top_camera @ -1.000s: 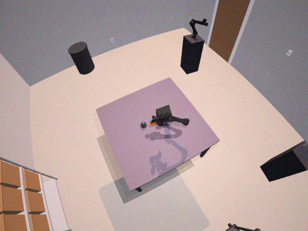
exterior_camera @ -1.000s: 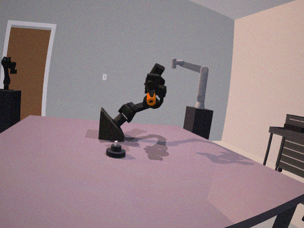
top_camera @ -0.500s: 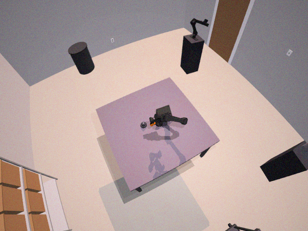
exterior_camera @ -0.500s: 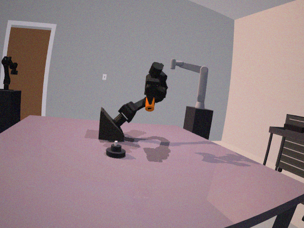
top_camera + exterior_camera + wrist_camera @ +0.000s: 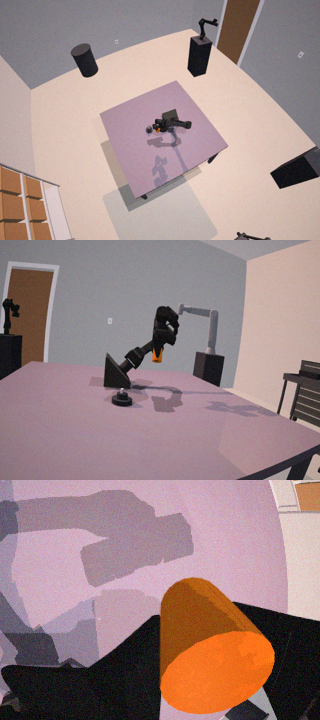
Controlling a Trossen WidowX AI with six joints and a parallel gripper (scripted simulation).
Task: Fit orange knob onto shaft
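The round black pedestal lies 150 mm below my gripper tip, 140 mm to the right of it and 60 mm ahead of it. The rest, counted from my gripper tip: orange knob: 30 mm above, 20 mm behind.
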